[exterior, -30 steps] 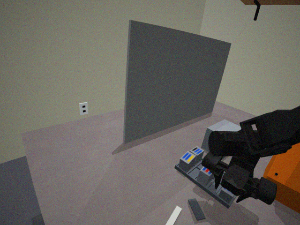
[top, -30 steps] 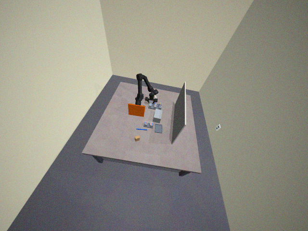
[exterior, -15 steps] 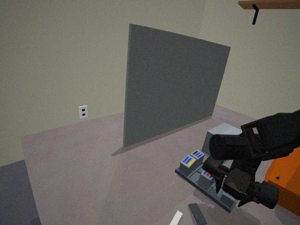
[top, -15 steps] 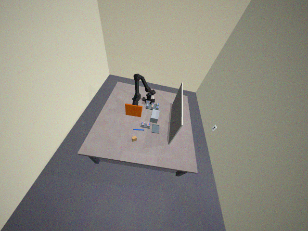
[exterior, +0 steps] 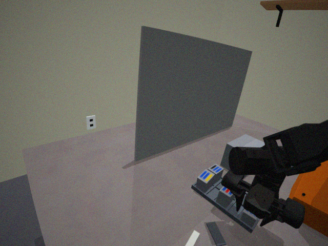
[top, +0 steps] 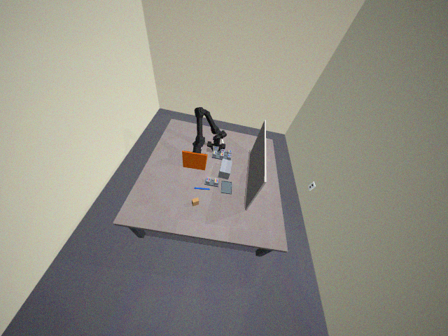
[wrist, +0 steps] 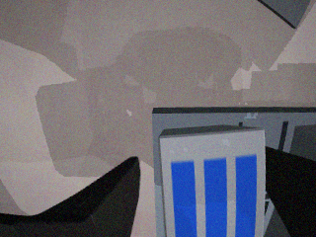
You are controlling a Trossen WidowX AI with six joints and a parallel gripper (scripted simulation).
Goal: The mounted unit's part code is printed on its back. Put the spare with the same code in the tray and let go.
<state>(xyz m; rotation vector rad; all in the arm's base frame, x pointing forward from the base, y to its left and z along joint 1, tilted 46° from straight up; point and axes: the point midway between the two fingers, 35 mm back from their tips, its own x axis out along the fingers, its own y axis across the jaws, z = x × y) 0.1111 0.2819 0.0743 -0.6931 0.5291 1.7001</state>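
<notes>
Right now the grey spare is 3 cm above my gripper tip. Also, from my gripper tip: tray (21 cm ahead, 40 cm to the right, 1 cm below); then grey mounted unit (16 cm ahead, 22 cm to the right, 3 cm above); then rack (7 cm ahead, 40 cm to the right, 1 cm below).
</notes>
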